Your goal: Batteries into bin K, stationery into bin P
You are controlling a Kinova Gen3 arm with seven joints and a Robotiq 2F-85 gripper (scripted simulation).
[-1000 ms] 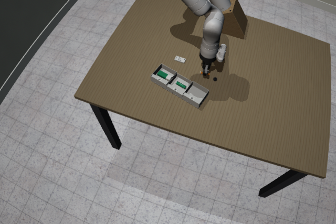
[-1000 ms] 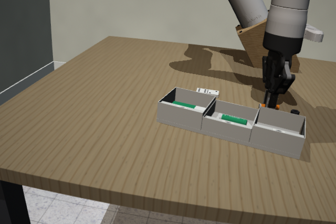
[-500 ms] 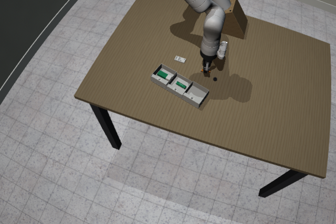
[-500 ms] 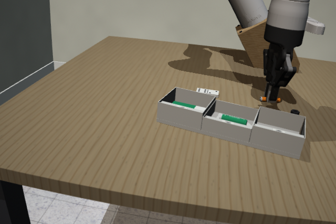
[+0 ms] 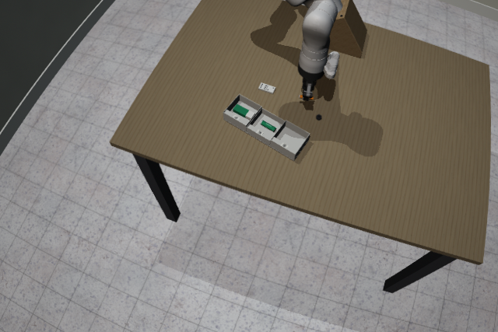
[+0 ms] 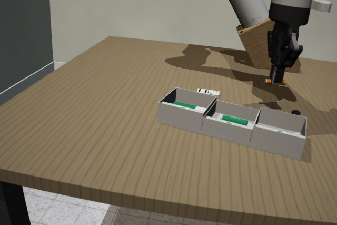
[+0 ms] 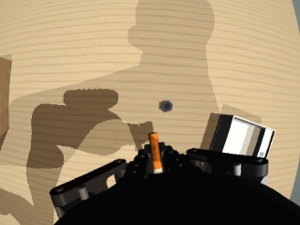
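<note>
Right now the three joined grey bins is 12 cm ahead of my hand, 8 cm to the right of it and 6 cm below it. Round my hand: black nut 2 cm ahead, 5 cm to the left, 7 cm below; green battery 11 cm ahead, 8 cm to the right, 6 cm below; orange battery 2 cm below.
</note>
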